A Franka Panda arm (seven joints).
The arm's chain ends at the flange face. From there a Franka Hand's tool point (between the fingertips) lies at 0.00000 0.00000 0.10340 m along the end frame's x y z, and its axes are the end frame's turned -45 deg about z.
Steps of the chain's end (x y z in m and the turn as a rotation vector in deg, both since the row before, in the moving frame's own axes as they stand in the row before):
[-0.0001, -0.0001, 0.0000, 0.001, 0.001, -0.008]
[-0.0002, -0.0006, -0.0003, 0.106, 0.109, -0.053]
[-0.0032, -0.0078, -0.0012, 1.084, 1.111, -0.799]
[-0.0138, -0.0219, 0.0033, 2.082, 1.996, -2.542]
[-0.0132, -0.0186, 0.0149, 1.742, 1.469, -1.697]
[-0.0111, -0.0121, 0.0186, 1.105, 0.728, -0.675]
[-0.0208, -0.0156, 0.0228, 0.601, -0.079, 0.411]
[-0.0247, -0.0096, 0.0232, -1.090, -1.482, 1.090]
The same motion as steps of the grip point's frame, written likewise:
[0.0000, -0.0001, 0.0000, 0.000, 0.001, -0.008]
[0.0006, -0.0006, -0.0003, -0.002, 0.152, -0.053]
[0.0061, -0.0078, -0.0012, -0.019, 1.552, -0.799]
[0.0109, -0.0255, 0.0032, 0.061, 2.884, -2.542]
[0.0079, -0.0229, 0.0148, 0.193, 2.271, -1.697]
[0.0030, -0.0169, 0.0186, 0.267, 1.296, -0.675]
[-0.0030, -0.0266, 0.0228, 0.481, 0.369, 0.411]
[-0.0140, -0.0248, 0.0231, 0.277, -1.819, 1.090]

